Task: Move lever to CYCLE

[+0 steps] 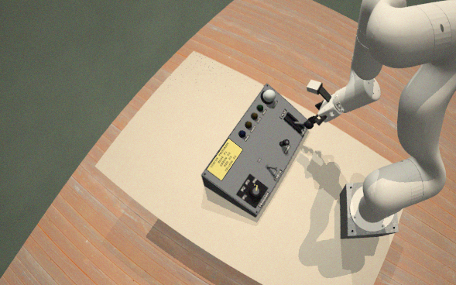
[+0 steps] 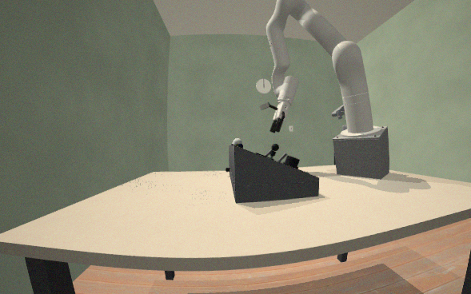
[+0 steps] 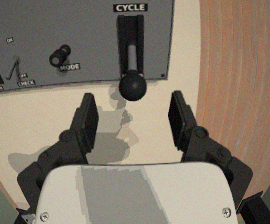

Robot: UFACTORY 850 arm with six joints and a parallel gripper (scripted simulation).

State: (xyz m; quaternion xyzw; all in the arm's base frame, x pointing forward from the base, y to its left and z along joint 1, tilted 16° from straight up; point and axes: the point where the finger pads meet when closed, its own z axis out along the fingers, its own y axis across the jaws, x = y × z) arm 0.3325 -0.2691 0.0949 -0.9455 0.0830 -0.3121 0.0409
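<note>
Now: hand 130 mm above the lever and 30 mm short of it. Round my hand: grey sloped console: 160 mm to the left, 160 mm below, 110 mm ahead; then rotary selector: 340 mm to the left, 140 mm below, 110 mm ahead; then toggle: 130 mm below, 110 mm to the left, 70 mm ahead.
</note>
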